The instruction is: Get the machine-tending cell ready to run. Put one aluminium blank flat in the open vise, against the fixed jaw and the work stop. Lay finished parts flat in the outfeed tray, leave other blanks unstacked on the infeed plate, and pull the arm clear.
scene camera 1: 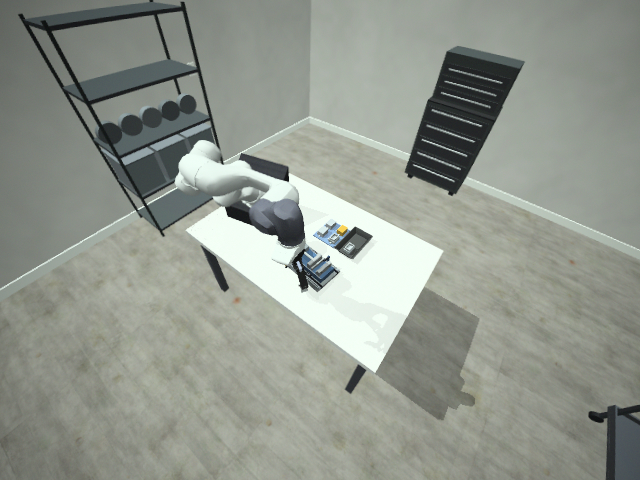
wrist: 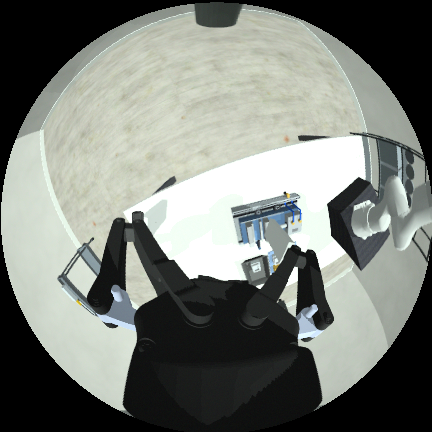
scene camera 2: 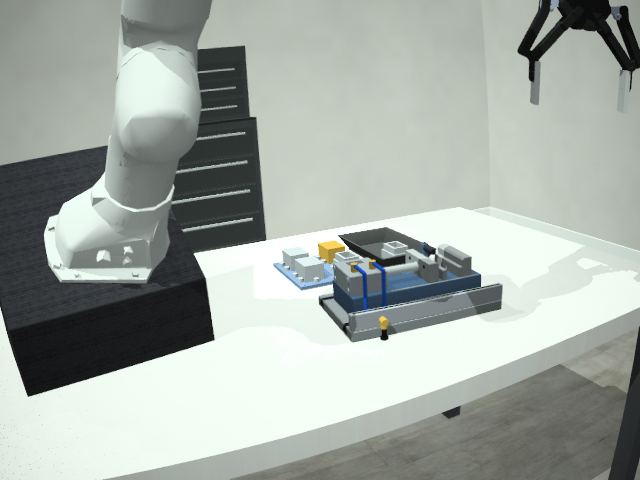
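Observation:
My gripper (scene camera 2: 578, 105) (wrist: 217, 217) is open and empty, high above the table's right part in scene view 2. The vise (scene camera 1: 320, 264) (scene camera 2: 408, 283) (wrist: 261, 225) stands on the table with a gap between its moving jaw (scene camera 2: 419, 264) and fixed jaw (scene camera 2: 455, 259); no blank shows in the gap. Two pale blanks (scene camera 1: 330, 223) (scene camera 2: 310, 269) and an orange block (scene camera 1: 342, 229) (scene camera 2: 330, 250) sit apart on the blue infeed plate (scene camera 1: 324, 239) (scene camera 2: 302, 284). A pocketed part (scene camera 1: 330, 239) (scene camera 2: 338, 257) is also there. Another pocketed part (scene camera 1: 349, 248) (scene camera 2: 395, 252) lies flat in the dark outfeed tray (scene camera 1: 363, 238) (scene camera 2: 361, 242).
The vise stands in a grey metal surround (scene camera 2: 423, 312), with a yellow-tipped nozzle (scene camera 2: 383, 322) in front. The arm's base (scene camera 2: 118, 248) is on a black pedestal (scene camera 2: 118, 330). A shelf rack (scene camera 1: 93, 129) and a drawer cabinet (scene camera 1: 454, 131) stand beyond the table.

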